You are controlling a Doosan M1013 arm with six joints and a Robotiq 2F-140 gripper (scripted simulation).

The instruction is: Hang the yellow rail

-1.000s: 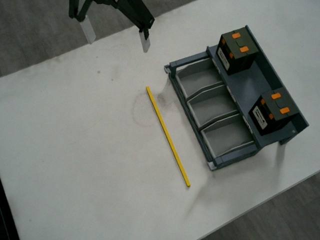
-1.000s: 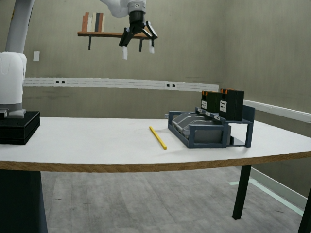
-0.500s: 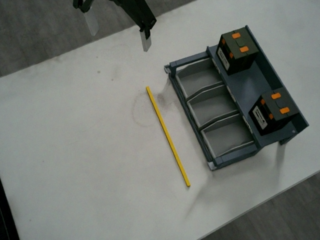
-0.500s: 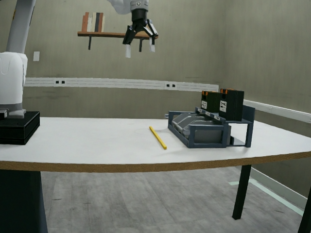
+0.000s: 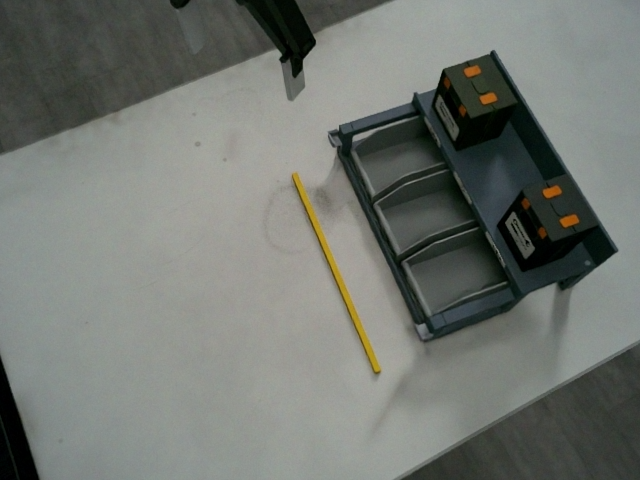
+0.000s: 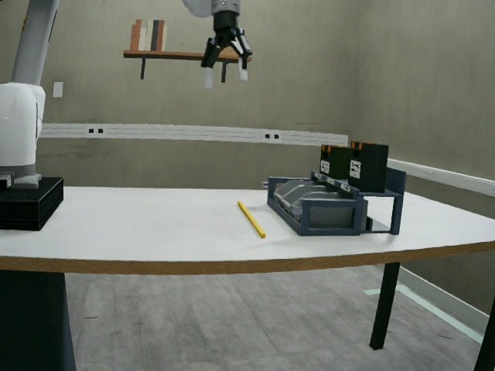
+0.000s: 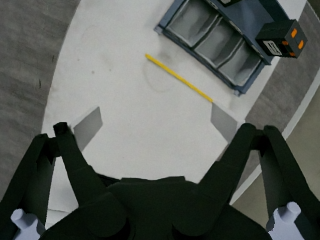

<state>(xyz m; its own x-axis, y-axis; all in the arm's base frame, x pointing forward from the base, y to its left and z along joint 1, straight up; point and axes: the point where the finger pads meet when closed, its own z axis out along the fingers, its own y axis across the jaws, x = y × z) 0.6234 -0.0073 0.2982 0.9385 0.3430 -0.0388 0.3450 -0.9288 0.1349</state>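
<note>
The yellow rail is 36 cm below my hand, 17 cm to the right of it and 2 cm ahead of it.
</note>
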